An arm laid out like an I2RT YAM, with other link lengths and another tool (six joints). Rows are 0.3 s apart.
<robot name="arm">
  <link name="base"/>
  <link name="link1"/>
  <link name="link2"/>
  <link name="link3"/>
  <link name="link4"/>
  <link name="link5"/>
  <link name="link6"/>
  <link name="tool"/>
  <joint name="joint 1" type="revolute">
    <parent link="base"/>
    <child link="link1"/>
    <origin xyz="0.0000 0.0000 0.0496"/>
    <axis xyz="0 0 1"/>
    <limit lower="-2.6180" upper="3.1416"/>
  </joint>
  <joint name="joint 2" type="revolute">
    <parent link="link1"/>
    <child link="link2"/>
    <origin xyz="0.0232 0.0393 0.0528"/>
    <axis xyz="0 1 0"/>
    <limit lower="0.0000" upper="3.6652"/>
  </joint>
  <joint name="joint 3" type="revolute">
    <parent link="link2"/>
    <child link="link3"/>
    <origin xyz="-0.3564 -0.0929 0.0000"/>
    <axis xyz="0 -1 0"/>
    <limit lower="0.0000" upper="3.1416"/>
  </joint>
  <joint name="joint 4" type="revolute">
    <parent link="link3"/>
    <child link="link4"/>
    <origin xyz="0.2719 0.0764 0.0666"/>
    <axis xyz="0 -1 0"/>
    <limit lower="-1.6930" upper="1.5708"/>
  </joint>
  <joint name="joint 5" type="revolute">
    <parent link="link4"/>
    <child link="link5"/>
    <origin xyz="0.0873 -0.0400 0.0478"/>
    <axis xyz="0 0 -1"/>
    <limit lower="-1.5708" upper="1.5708"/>
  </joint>
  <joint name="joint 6" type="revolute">
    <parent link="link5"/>
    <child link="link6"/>
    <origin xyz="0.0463 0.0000 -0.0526"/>
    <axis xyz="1 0 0"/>
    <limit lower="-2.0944" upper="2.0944"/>
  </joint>
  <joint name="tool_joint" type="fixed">
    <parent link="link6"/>
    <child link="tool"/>
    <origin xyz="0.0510 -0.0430 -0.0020" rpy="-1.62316 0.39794 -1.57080"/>
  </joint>
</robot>
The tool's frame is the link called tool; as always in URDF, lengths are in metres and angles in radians.
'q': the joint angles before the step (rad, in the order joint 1, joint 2, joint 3, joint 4, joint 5, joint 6). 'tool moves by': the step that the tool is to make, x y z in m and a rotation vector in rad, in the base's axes. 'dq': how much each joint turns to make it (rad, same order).
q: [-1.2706, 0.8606, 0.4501, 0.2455, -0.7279, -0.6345]
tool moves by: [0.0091, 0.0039, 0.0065, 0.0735, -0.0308, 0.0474]
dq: [0.0360, -0.0061, 0.0415, -0.0627, -0.0203, 0.0669]
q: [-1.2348, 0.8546, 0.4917, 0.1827, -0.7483, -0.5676]
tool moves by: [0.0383, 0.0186, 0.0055, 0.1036, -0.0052, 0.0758]
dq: [0.2310, -0.0100, 0.0542, -0.0919, 0.1425, 0.1011]
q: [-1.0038, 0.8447, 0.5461, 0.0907, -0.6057, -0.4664]
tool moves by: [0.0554, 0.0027, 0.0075, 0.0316, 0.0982, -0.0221]
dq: [0.2828, 0.1152, 0.1090, -0.0720, 0.3086, 0.0242]
